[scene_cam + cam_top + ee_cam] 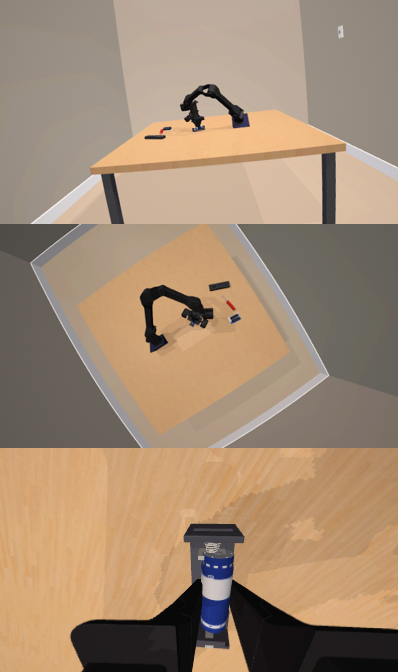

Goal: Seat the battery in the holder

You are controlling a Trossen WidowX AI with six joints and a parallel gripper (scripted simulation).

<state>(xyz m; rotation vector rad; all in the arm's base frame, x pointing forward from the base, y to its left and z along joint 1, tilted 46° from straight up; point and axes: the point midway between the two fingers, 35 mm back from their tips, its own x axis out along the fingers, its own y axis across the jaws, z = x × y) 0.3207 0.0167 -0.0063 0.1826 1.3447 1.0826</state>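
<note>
Right now the battery is 10 mm above my gripper tip. Also, from my gripper tip: black remote-like bar 310 mm ahead, 140 mm to the left; red screwdriver 300 mm ahead.
</note>
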